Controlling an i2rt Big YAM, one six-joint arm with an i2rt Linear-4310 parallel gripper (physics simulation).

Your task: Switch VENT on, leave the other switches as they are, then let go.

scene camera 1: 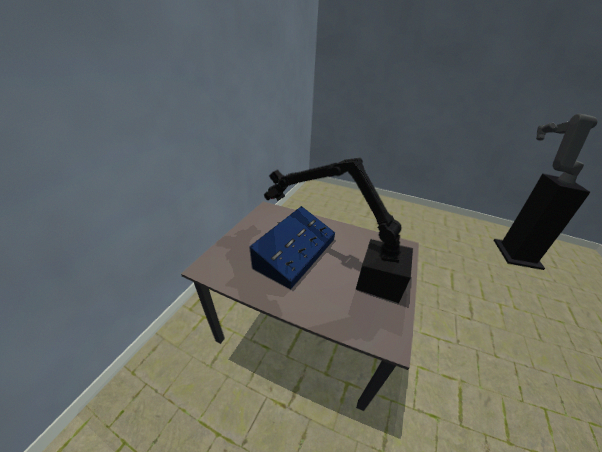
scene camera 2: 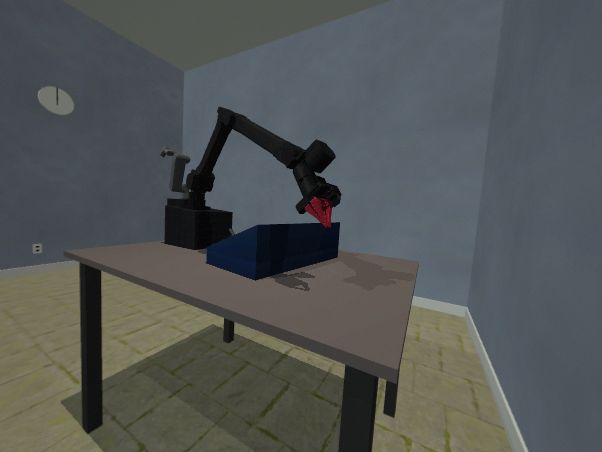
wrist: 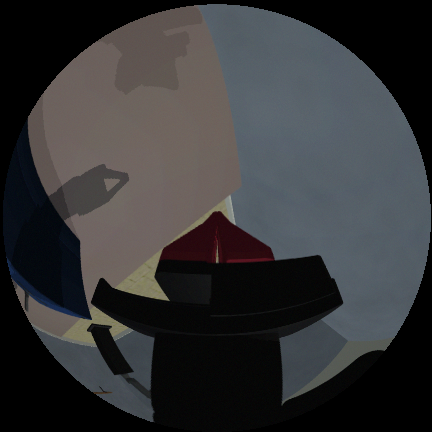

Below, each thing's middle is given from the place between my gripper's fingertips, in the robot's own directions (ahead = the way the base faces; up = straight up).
Labels:
My gripper is now 250 mm past the blue sloped switch panel [scene camera 2: 261, 251], 290 mm to the right of it and 100 mm above it.

